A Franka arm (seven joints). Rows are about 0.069 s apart.
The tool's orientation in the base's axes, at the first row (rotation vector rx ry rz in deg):
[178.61 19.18 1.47]
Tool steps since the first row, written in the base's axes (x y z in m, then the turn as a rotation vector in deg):
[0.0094 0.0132 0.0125 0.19 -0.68 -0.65]
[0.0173 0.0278 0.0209 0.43 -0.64 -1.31]
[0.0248 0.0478 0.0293 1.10 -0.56 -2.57]
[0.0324 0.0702 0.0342 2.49 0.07 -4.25]
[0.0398 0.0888 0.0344 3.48 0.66 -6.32]
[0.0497 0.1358 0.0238 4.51 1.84 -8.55]
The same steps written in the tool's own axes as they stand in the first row. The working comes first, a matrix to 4 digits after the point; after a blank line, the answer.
The tool's axes in the first row as the columns of a matrix, in the base's axes (used below as rounded here):
[0.9771 0.2123 0.0169]
[0.2124 -0.9772 -0.0044]
[0.0156 0.0079 -0.9998]

[0.0122 -0.0108 -0.0124 0.03 0.70 0.66]
[0.0231 -0.0233 -0.0207 0.26 0.71 1.32]
[0.0348 -0.0412 -0.0291 0.92 0.76 2.59]
[0.0471 -0.0615 -0.0340 2.38 0.43 4.29]
[0.0583 -0.0781 -0.0341 3.44 0.04 6.37]
[0.0778 -0.1220 -0.0236 4.66 -0.91 8.62]

